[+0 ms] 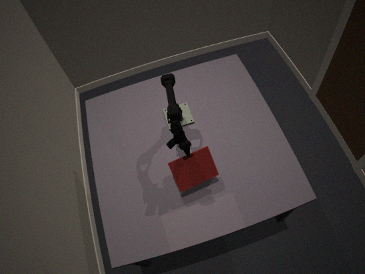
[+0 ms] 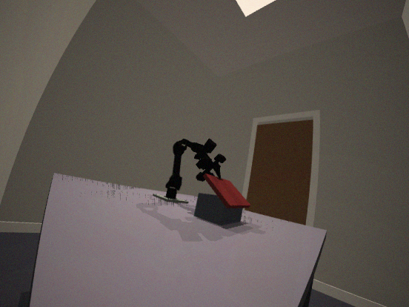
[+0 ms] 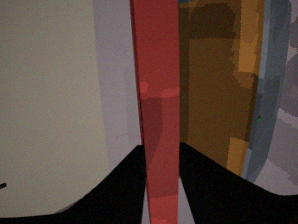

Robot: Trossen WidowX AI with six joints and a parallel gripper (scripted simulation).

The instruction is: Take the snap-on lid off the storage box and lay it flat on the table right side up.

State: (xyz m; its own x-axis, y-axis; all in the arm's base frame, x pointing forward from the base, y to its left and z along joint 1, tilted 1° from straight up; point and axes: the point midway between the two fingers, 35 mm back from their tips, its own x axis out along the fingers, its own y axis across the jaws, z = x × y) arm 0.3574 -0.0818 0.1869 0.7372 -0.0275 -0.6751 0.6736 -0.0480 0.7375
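My gripper tip is 7 cm short of the red lid and 5 cm above it. Round my gripper tip: grey storage box (4 cm ahead, 13 cm below).
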